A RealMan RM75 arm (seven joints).
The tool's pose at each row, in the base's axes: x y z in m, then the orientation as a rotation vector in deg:
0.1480, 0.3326, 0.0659, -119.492, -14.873, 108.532
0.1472, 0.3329, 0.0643, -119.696, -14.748, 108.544
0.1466, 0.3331, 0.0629, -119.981, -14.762, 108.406
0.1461, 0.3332, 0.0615, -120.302, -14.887, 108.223
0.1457, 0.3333, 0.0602, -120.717, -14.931, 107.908
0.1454, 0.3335, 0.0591, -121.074, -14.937, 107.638
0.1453, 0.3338, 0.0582, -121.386, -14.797, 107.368
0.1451, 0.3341, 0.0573, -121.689, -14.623, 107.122
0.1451, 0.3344, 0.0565, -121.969, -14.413, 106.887
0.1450, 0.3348, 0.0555, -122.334, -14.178, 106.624
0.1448, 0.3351, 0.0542, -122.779, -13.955, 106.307
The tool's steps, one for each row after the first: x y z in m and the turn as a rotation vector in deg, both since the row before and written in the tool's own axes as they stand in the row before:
0.0015, 0.0003, 0.0009, -0.060, 0.090, 0.165
0.0013, 0.0003, 0.0007, -0.124, 0.190, 0.067
0.0013, 0.0004, 0.0006, -0.187, 0.217, 0.013
0.0012, 0.0004, 0.0005, -0.152, 0.338, 0.031
0.0011, 0.0002, 0.0004, -0.115, 0.293, 0.043
0.0009, 0.0000, 0.0002, -0.013, 0.292, 0.088
0.0009, 0.0000, 0.0003, 0.000, 0.278, 0.111
0.0008, 0.0000, 0.0001, 0.027, 0.267, 0.122
0.0011, 0.0000, 0.0003, -0.002, 0.318, 0.163
0.0013, 0.0002, 0.0004, -0.038, 0.379, 0.173

